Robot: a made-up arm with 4 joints.
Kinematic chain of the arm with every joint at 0, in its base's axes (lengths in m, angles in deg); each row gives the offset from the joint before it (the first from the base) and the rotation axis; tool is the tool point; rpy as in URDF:
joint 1: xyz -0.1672 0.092 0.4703 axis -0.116 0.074 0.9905
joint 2: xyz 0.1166 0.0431 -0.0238 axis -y
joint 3: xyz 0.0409 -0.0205 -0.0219 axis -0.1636 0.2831 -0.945
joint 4: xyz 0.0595 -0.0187 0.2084 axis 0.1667 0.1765 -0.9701
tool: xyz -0.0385 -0.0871 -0.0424 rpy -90 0 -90
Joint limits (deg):
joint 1: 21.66..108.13
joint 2: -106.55..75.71
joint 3: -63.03..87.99
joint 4: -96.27..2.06
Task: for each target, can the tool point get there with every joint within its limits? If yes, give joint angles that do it. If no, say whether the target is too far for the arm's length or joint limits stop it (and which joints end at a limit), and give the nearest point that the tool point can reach.
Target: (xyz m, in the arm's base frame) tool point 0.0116 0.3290 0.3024
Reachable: yes | joints 78.43 -80.35 34.00 -64.32
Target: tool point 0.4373 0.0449 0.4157
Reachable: no: too far | nearest point 0.1976 0.1096 0.4271 | short by 0.249 m
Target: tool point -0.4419 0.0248 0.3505
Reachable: no: joint limits stop it (at a limit: joint 1, joint 2, joint 3) | nearest point -0.1952 0.0475 0.5074 | short by 0.293 m
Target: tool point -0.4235 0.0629 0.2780
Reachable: no: joint limits stop it (at a limit: joint 1, joint 2, joint 4) | nearest point -0.2984 0.2961 0.1994 | short by 0.276 m
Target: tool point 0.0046 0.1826 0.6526
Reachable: yes | joints 35.49 26.17 -47.95 -37.49
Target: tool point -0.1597 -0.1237 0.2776
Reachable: no: joint limits stop it (at a limit: joint 1, joint 2, joint 3) | nearest point -0.1720 -0.0138 0.5154 | short by 0.262 m
